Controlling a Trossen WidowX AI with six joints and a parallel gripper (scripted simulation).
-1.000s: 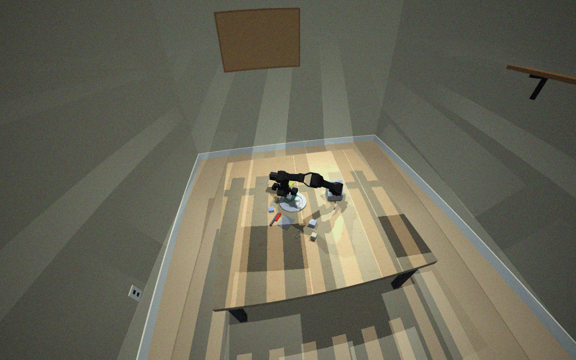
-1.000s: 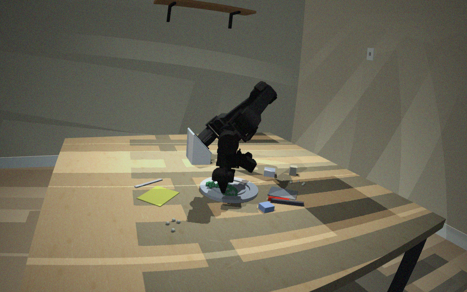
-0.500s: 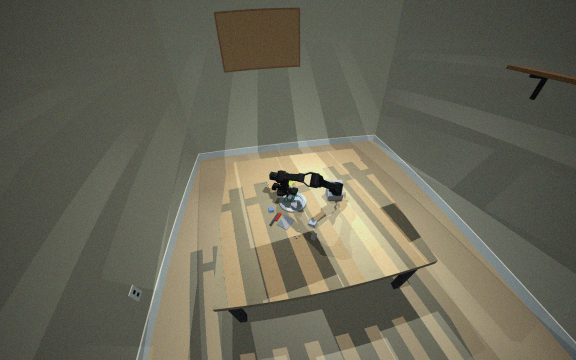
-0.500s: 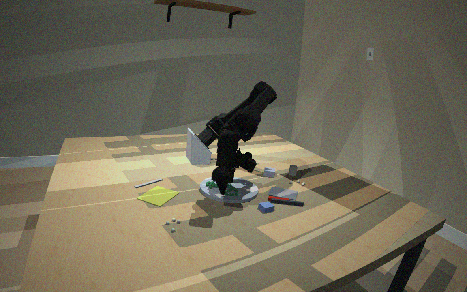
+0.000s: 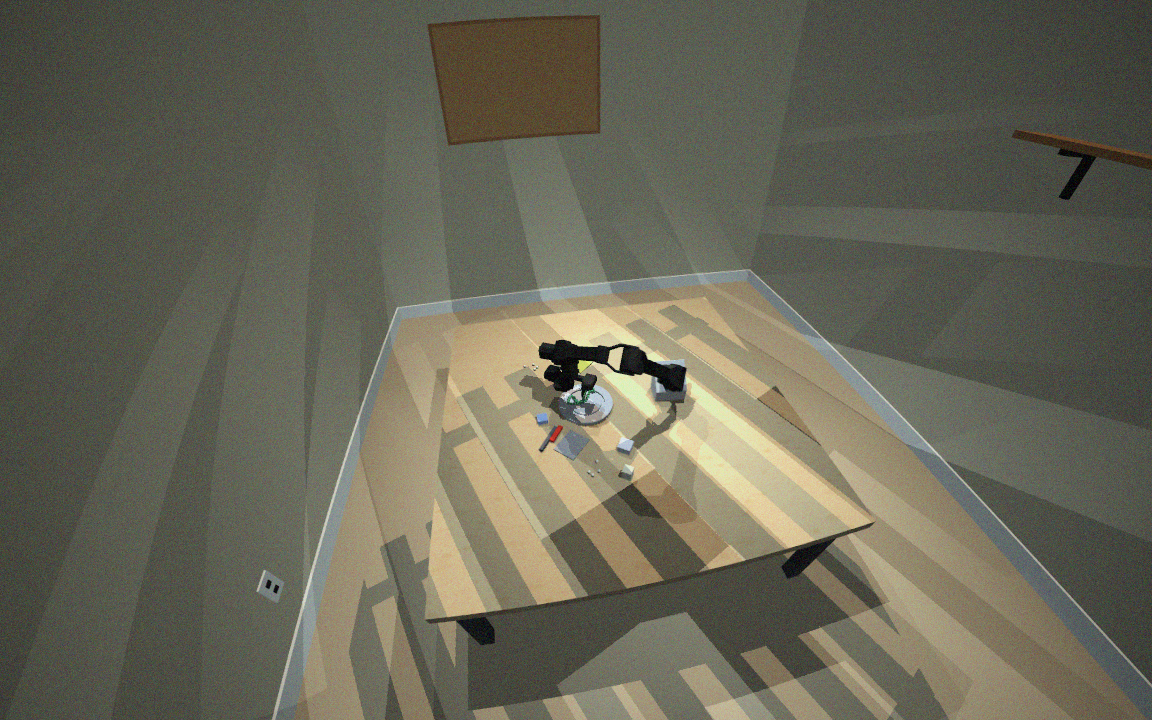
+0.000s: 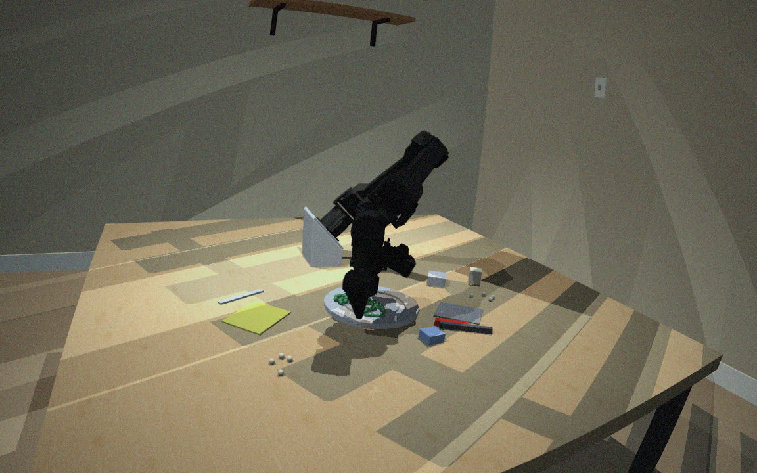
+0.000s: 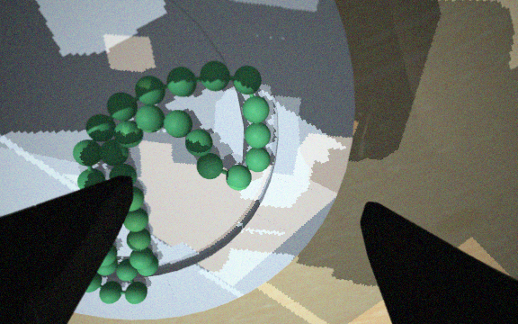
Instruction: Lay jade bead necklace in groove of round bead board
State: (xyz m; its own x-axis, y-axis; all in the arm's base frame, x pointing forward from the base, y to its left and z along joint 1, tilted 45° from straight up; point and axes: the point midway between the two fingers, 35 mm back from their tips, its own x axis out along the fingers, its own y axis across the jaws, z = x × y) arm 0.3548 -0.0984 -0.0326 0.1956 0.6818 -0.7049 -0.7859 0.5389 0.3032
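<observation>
My gripper tip is 5 cm to the right of the round grey bead board, 4 cm past it and 1 cm above it. Round my gripper tip: yellow sheet (20 cm to the right, 7 cm behind, 2 cm below); blue block (13 cm ahead, 8 cm to the left, 1 cm below); red and black pen (17 cm to the left, 11 cm ahead, 2 cm below).
</observation>
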